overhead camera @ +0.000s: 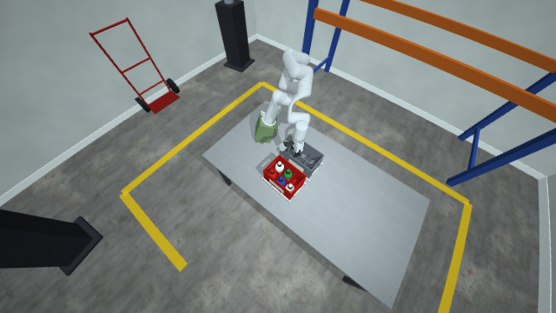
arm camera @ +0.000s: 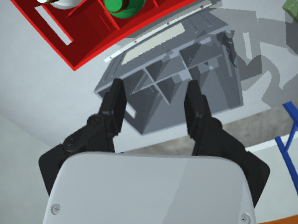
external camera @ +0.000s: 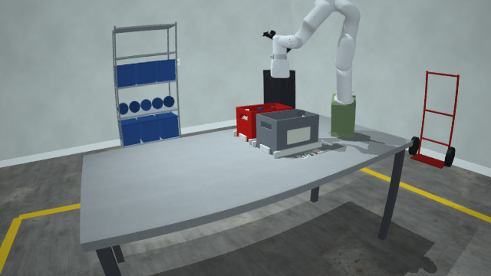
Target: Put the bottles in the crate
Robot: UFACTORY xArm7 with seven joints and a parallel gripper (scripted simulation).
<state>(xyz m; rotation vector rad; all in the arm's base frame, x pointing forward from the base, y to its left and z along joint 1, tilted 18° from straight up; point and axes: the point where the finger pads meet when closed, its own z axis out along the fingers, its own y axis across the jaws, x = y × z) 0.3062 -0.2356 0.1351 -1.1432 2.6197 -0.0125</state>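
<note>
Right now the white-label bottle is 70 mm ahead of my hand, 190 mm to the right of it and 220 mm below it. The rest, counted from my hand: red crate 130 mm to the right, 220 mm below; grey crate 50 mm ahead, 100 mm to the left, 220 mm below; green-labelled bottle 10 mm ahead, 90 mm to the right, 220 mm below.
</note>
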